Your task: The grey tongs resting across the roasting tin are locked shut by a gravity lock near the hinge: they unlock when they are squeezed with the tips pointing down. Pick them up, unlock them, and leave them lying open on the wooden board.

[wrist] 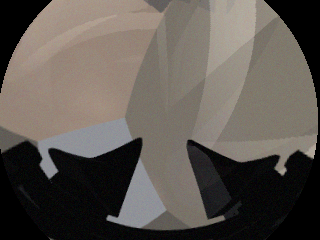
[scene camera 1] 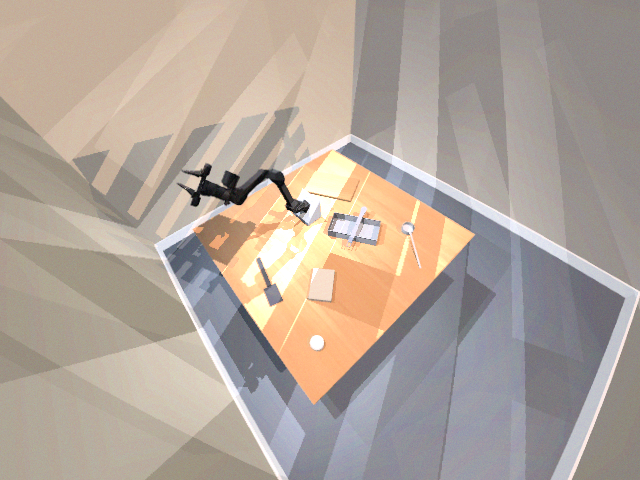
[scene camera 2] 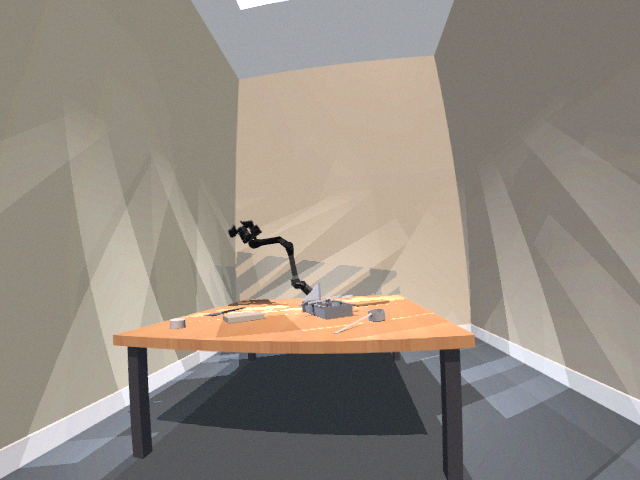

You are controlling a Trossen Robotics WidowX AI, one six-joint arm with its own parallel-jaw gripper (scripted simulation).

same spot on grey roasting tin: [scene camera 2: 324, 310] = [scene camera 1: 376, 241]
